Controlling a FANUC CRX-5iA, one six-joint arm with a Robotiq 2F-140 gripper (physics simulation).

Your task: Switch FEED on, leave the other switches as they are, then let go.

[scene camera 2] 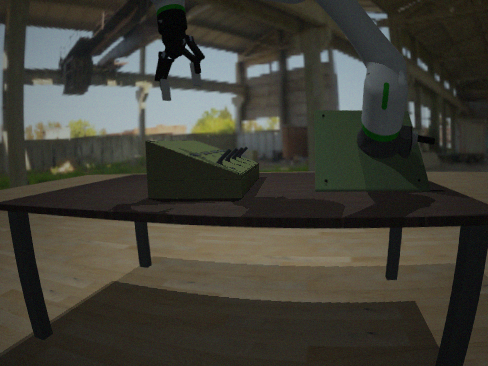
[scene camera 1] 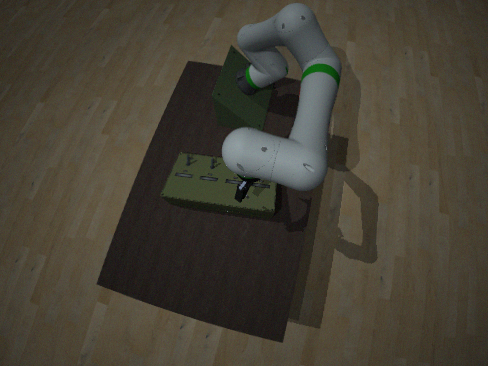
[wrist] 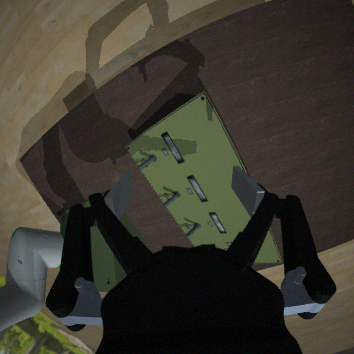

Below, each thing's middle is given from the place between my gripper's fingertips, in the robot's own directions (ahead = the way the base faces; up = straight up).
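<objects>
There is the sloped switch box [scene camera 2: 176,169], and I see it 17 cm to the right of my hand, 1 cm behind it and 22 cm below it.
</objects>
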